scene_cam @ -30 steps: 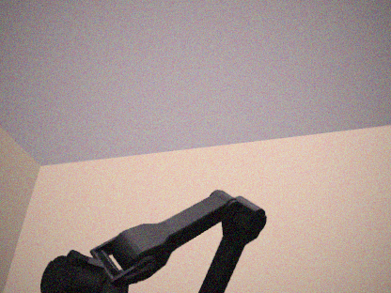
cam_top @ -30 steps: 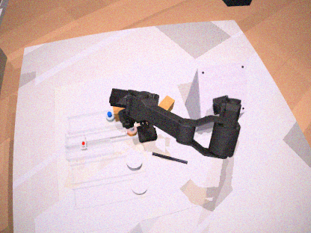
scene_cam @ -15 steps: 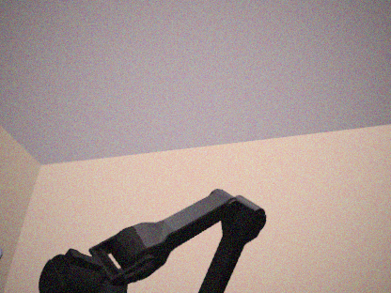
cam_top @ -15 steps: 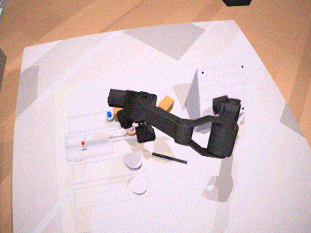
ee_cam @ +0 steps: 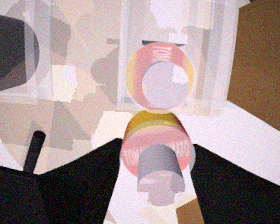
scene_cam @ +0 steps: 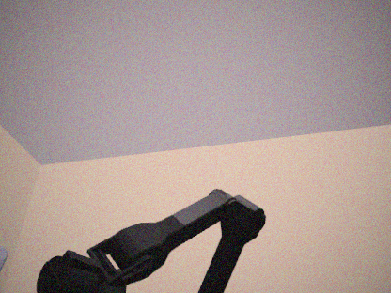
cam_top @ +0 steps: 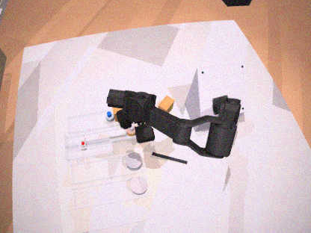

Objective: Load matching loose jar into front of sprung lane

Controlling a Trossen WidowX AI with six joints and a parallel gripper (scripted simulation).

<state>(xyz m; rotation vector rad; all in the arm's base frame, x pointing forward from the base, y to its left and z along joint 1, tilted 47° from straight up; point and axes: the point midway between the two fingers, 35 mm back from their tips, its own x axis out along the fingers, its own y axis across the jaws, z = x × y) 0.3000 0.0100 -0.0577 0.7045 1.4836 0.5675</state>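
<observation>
The sprung lane lies 190 mm ahead of my gripper tip, 10 mm to the left of it and 30 mm below it. The rest, counted from my gripper tip: black rod: 70 mm behind, 140 mm to the left, 40 mm below; then red dot: 230 mm ahead, 20 mm to the left, 20 mm above.
</observation>
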